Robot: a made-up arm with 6 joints. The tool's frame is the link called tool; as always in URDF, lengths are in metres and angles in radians.
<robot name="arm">
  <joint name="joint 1" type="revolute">
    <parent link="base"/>
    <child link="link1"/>
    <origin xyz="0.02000 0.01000 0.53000" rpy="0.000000 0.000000 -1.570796"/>
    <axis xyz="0 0 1"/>
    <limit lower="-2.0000" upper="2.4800"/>
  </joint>
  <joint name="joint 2" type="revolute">
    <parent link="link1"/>
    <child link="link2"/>
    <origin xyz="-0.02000 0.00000 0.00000" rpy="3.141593 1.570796 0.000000"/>
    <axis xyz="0 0 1"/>
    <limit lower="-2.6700" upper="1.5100"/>
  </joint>
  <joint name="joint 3" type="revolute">
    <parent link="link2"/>
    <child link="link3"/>
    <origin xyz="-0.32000 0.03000 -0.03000" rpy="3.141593 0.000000 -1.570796"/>
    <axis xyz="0 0 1"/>
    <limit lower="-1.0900" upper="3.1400"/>
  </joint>
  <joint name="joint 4" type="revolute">
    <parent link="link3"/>
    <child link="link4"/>
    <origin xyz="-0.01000 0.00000 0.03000" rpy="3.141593 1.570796 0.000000"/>
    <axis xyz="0 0 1"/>
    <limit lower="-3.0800" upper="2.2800"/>
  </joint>
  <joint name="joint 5" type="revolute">
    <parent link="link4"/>
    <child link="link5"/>
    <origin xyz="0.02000 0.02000 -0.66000" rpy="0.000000 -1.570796 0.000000"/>
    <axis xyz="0 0 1"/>
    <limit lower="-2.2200" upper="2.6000"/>
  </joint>
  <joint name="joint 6" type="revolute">
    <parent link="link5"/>
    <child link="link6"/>
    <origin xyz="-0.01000 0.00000 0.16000" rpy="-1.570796 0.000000 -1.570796"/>
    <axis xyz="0 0 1"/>
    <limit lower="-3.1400" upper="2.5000"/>
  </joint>
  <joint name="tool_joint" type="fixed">
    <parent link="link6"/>
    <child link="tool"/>
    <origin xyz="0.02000 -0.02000 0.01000" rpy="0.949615 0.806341 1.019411"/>
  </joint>
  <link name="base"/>
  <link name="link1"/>
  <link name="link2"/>
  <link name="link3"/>
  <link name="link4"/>
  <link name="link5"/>
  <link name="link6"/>
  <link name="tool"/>
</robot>
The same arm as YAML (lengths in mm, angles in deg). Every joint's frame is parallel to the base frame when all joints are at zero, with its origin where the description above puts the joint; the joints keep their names.
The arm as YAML. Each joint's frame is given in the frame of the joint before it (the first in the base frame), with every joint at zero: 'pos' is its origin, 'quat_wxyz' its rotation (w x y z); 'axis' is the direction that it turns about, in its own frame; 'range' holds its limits. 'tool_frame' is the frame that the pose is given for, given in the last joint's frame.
length_unit: mm
angle_unit: deg
joints:
  - joint: joint 1
    pos: [20.0, 10.0, 530.0]
    quat_wxyz: [1.0, 0.0, 0.0, 0.0]
    axis: [0.0, 0.0, 1.0]
    range: [-114.59, 142.09]
  - joint: joint 2
    pos: [0.0, 20.0, 0.0]
    quat_wxyz: [1.0, 0.0, 0.0, 0.0]
    axis: [0.0, 1.0, 0.0]
    range: [-152.98, 86.52]
  - joint: joint 3
    pos: [-30.0, -30.0, 320.0]
    quat_wxyz: [1.0, 0.0, 0.0, 0.0]
    axis: [0.0, -1.0, 0.0]
    range: [-62.45, 179.91]
  - joint: joint 4
    pos: [-10.0, -30.0, 0.0]
    quat_wxyz: [1.0, 0.0, 0.0, 0.0]
    axis: [-1.0, 0.0, 0.0]
    range: [-176.47, 130.63]
  - joint: joint 5
    pos: [660.0, 20.0, -20.0]
    quat_wxyz: [1.0, 0.0, 0.0, 0.0]
    axis: [0.0, -1.0, 0.0]
    range: [-127.2, 148.97]
  - joint: joint 6
    pos: [10.0, -160.0, 0.0]
    quat_wxyz: [1.0, 0.0, 0.0, 0.0]
    axis: [-1.0, 0.0, 0.0]
    range: [-179.91, 143.24]
tool_frame:
  pos: [-10.0, -20.0, 20.0]
  quat_wxyz: [0.927271, -0.032373, -0.206363, 0.3107]

